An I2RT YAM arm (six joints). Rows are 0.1 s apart.
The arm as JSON. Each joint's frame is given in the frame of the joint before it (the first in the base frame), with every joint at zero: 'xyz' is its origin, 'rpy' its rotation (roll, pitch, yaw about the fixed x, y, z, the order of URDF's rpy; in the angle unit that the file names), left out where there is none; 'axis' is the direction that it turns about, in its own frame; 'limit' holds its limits. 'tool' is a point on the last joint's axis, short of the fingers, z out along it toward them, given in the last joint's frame.
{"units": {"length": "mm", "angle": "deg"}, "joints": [
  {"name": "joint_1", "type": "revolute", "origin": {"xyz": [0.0, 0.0, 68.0]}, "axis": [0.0, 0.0, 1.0], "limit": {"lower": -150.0, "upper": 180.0}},
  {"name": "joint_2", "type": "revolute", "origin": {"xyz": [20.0, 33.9, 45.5]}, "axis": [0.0, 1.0, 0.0], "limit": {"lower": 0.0, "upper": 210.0}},
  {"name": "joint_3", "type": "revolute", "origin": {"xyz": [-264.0, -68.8, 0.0]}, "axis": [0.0, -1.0, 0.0], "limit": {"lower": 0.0, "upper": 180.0}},
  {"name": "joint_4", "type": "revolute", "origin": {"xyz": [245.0, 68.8, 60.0]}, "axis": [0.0, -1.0, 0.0], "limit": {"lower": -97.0, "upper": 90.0}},
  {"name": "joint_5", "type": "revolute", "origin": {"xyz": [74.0, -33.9, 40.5]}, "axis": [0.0, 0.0, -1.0], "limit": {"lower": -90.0, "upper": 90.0}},
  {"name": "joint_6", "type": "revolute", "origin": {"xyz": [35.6, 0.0, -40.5]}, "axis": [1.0, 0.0, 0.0], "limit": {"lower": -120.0, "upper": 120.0}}
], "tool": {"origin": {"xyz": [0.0, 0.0, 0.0], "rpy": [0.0, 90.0, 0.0]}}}
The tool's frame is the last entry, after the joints.
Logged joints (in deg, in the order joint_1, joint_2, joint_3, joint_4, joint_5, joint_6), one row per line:
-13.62, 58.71, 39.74, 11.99, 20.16, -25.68
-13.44, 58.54, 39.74, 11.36, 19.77, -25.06
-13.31, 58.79, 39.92, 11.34, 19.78, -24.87
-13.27, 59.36, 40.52, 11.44, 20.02, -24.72
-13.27, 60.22, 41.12, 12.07, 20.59, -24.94
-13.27, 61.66, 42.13, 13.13, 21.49, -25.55
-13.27, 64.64, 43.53, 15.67, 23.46, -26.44
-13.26, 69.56, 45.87, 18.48, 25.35, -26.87
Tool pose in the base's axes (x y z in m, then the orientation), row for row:
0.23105, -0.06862, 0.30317, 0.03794, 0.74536, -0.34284, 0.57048
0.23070, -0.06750, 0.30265, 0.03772, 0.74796, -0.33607, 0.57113
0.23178, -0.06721, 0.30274, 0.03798, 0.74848, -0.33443, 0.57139
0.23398, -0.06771, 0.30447, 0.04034, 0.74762, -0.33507, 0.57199
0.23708, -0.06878, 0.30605, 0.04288, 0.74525, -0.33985, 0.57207
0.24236, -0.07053, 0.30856, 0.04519, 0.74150, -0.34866, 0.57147
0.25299, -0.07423, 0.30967, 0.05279, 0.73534, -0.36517, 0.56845
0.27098, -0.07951, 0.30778, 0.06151, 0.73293, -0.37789, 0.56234
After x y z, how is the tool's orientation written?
As a quaternion, x y z w.
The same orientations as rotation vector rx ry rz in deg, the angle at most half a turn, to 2 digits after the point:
5.10, 100.22, -46.10
5.07, 100.54, -45.18
5.10, 100.60, -44.95
5.42, 100.46, -45.02
5.76, 100.14, -45.67
6.07, 99.66, -46.86
7.10, 98.96, -49.14
8.30, 98.89, -50.98

